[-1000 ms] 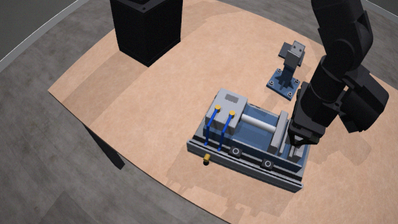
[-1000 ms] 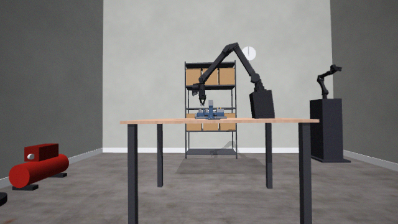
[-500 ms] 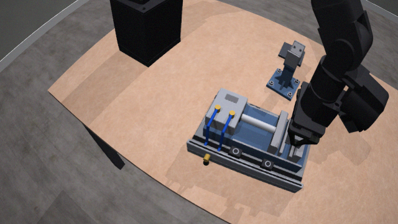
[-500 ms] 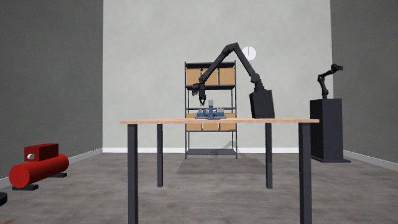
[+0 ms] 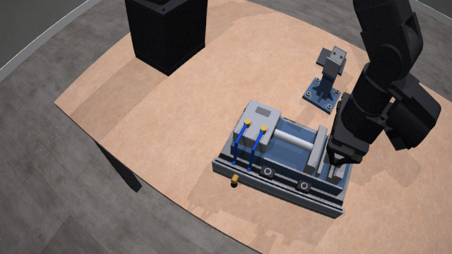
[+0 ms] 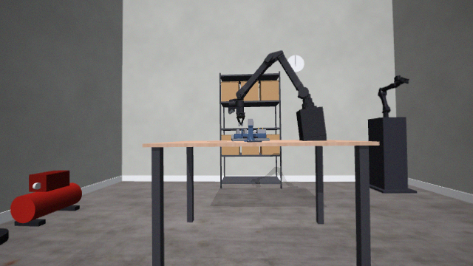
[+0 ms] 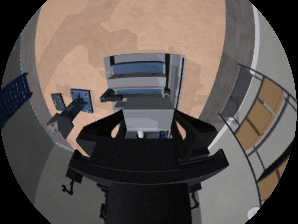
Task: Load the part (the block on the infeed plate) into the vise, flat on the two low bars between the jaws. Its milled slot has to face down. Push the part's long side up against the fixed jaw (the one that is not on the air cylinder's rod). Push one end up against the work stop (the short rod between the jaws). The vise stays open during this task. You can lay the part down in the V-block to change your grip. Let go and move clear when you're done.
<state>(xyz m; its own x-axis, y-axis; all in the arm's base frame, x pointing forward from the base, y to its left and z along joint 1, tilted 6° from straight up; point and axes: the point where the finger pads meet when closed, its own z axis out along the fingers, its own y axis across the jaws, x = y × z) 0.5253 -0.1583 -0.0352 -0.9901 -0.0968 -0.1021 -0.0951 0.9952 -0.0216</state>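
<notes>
Now: hand 10 mm above the grey part. The rest, counted from my hand: moving jaw (40 mm behind, 20 mm to the left, 70 mm below); then fixed jaw (30 mm ahead, 20 mm to the left, 70 mm below); then work stop (10 mm behind, 70 mm to the left, 50 mm below).
</notes>
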